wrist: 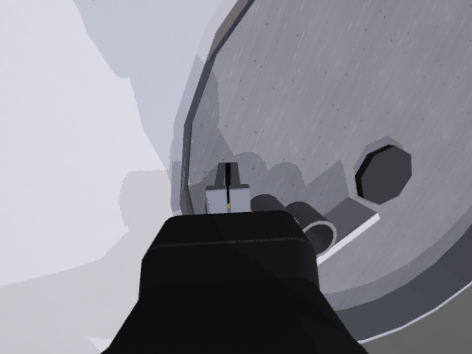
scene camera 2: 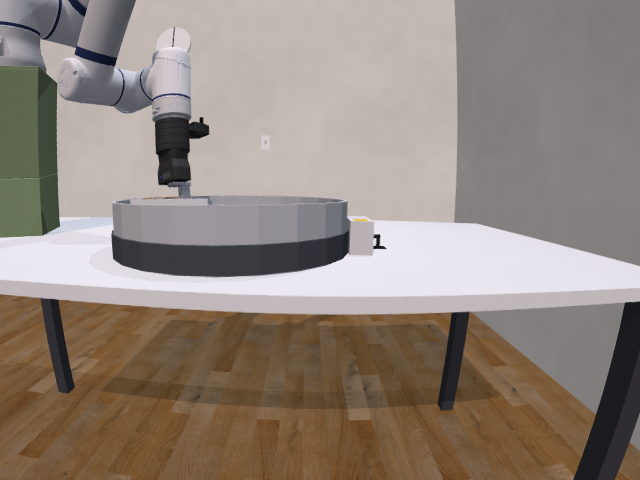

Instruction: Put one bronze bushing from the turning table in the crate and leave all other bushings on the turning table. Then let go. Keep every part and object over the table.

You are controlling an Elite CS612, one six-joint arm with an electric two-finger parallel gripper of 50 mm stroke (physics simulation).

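Places are measured from the arm's base along level axes (x back, y right, z up), in millimetres.
Pixels of known places: gripper, fingertip midpoint: (wrist: pixel 228 174); arm's base at its link origin: (scene camera 2: pixel 8 74).
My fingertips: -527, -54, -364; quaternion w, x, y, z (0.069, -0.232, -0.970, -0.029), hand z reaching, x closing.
For each thing: its top centre in the pictures, then the offset to it from my fingertips, as dx, dy, dz. "pt": a spot on its surface instead. Level surfaces: height alone.
- bronze bushing at its top centre: (wrist: pixel 232 226) +17, +25, +34
- dark many-sided hub at its top centre: (wrist: pixel 387 176) -140, +90, +4
- slanted grey bar at a spot on its surface: (wrist: pixel 349 218) pt -78, +95, +20
- small pale box at its top centre: (scene camera 2: pixel 358 218) -371, +57, +1
- white table at its surface level: dz -57
The turning table (scene camera 2: pixel 232 223) (wrist: pixel 300 100) is a round grey pan with a raised wall. My gripper (scene camera 2: pixel 184 194) (wrist: pixel 228 174) points down inside its wall at the left; it is shut and empty. Small orange-brown bits of a bronze bushing (wrist: pixel 229 206) show behind and beside the fingers in the wrist view; the fingers and gripper body hide the rest. Two grey bushings (wrist: pixel 267 202) (wrist: pixel 304 214) lie just right of the fingers, one with its open end visible. A thin orange-brown strip shows above the near rim in the scene view. The crate cannot be made out in either view.
A dark many-sided hub (wrist: pixel 385 175) stands in the turning table. A slanted grey bar (wrist: pixel 349 218) with a bright edge runs beside the grey bushings. A small pale box (scene camera 2: pixel 361 236) with a yellow label stands against the turning table's right side on the white table (scene camera 2: pixel 439 263).
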